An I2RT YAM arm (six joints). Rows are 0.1 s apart.
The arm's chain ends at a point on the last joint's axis. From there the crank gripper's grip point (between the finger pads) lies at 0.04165 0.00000 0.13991 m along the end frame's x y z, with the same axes.
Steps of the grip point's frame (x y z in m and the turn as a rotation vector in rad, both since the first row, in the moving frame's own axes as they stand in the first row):
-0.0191 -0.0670 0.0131 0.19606 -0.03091 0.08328
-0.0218 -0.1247 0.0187 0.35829 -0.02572 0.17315
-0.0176 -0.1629 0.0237 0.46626 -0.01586 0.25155
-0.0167 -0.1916 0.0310 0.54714 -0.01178 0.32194
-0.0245 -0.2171 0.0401 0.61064 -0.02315 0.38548
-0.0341 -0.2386 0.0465 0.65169 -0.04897 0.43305
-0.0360 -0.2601 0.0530 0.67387 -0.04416 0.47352
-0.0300 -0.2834 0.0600 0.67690 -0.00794 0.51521
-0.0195 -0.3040 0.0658 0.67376 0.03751 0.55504
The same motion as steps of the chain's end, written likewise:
-0.0158 -0.0429 0.0142 0.19606 -0.03091 0.08328
-0.0219 -0.0824 0.0253 0.35829 -0.02572 0.17315
-0.0222 -0.1102 0.0356 0.46626 -0.01586 0.25155
-0.0250 -0.1322 0.0473 0.54714 -0.01178 0.32194
-0.0343 -0.1527 0.0595 0.61064 -0.02315 0.38548
-0.0429 -0.1707 0.0675 0.65169 -0.04897 0.43305
-0.0471 -0.1917 0.0752 0.67387 -0.04416 0.47352
-0.0468 -0.2183 0.0830 0.67690 -0.00794 0.51521
-0.0426 -0.2434 0.0897 0.67376 0.03751 0.55504

